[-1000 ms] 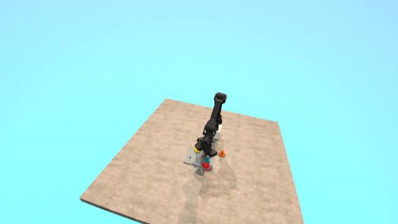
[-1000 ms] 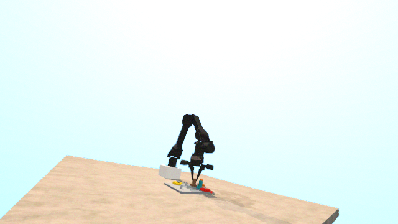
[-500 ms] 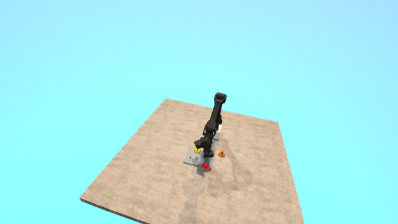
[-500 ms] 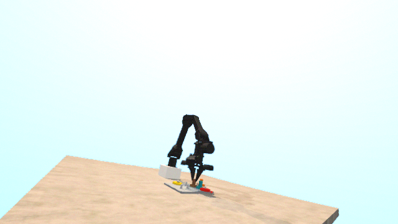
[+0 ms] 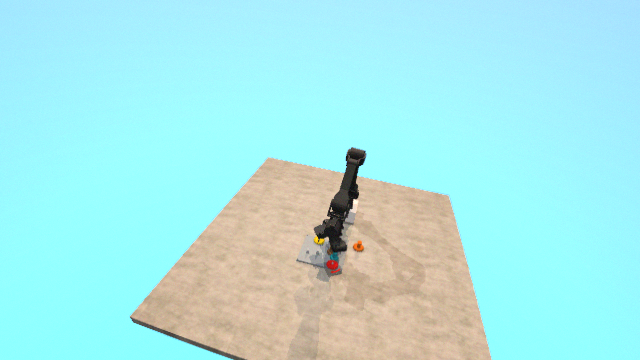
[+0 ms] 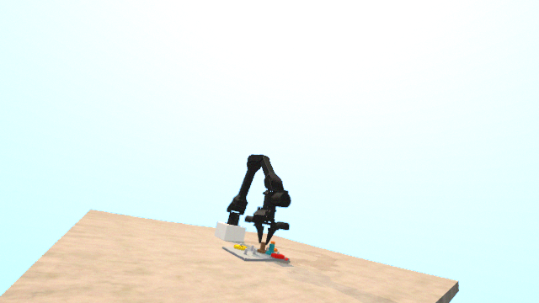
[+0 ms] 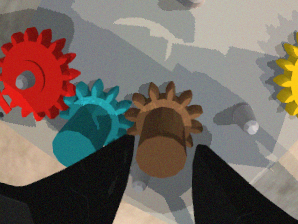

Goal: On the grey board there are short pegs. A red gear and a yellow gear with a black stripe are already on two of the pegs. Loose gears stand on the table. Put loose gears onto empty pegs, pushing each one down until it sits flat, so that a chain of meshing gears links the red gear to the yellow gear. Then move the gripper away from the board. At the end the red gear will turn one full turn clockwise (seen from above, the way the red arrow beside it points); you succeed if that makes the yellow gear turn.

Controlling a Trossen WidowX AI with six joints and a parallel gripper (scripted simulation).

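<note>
My gripper tip is now 20 mm above the brown gear. The rest, counted from my gripper tip: yellow gear: 70 mm to the right, 60 mm behind, 20 mm below; then red gear: 80 mm ahead, 20 mm to the left, 20 mm below; then teal gear: 30 mm ahead, 20 mm to the left, 20 mm below.
</note>
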